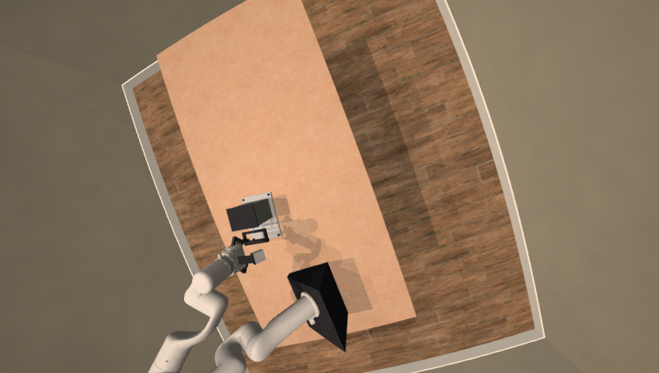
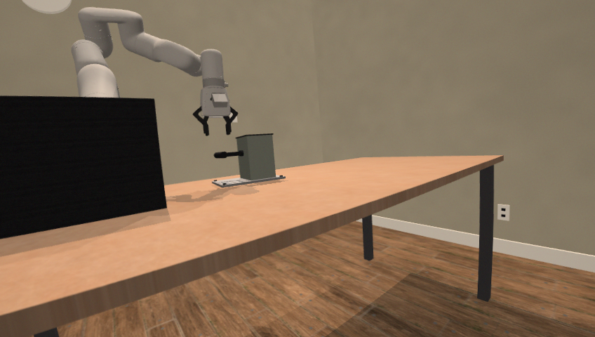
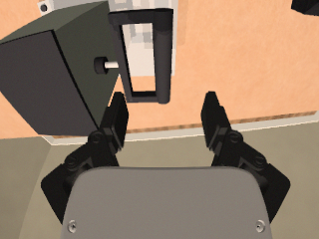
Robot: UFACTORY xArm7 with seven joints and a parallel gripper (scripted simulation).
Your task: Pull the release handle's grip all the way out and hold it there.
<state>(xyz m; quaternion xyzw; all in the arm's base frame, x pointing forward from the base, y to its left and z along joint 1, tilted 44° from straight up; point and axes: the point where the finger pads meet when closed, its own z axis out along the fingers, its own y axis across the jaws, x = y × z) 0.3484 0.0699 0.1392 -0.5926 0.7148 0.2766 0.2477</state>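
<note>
My hand is 190 mm above the grey base plate, 90 mm short of it and 20 mm to the left of it.
</note>
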